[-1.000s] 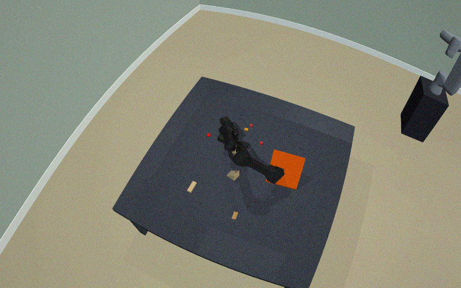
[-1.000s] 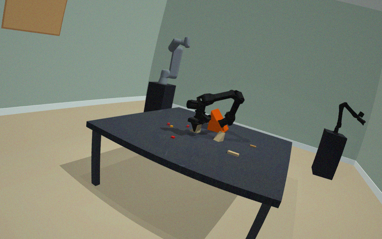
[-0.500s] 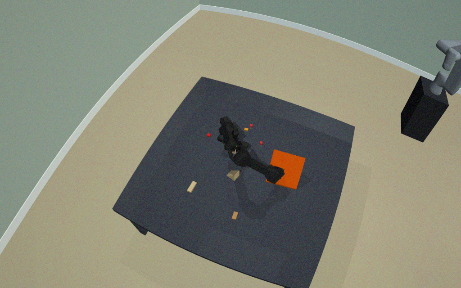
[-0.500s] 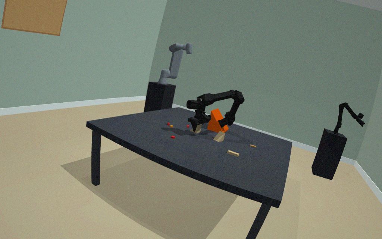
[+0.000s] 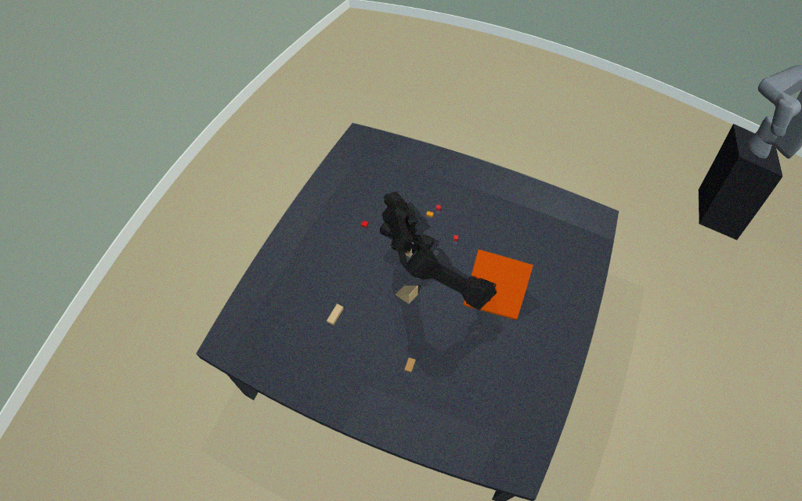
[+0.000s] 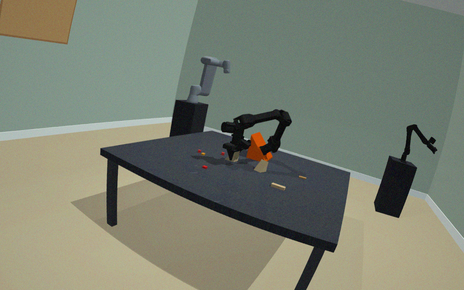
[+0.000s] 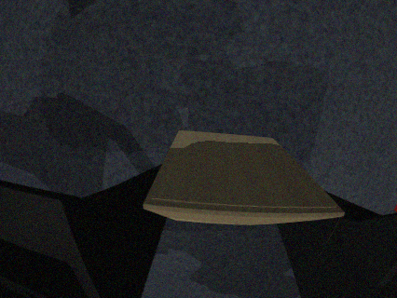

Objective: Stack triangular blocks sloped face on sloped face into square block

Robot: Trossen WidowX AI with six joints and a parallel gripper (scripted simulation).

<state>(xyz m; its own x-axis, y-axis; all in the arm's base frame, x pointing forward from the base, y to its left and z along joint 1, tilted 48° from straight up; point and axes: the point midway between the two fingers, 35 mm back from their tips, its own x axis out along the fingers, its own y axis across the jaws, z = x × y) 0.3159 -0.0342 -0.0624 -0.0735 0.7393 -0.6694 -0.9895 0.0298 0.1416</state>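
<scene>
My gripper tip is 1 cm below the tan triangular block. Round my gripper tip: orange piece (20 cm to the right, 3 cm below, 1 cm behind).
</scene>
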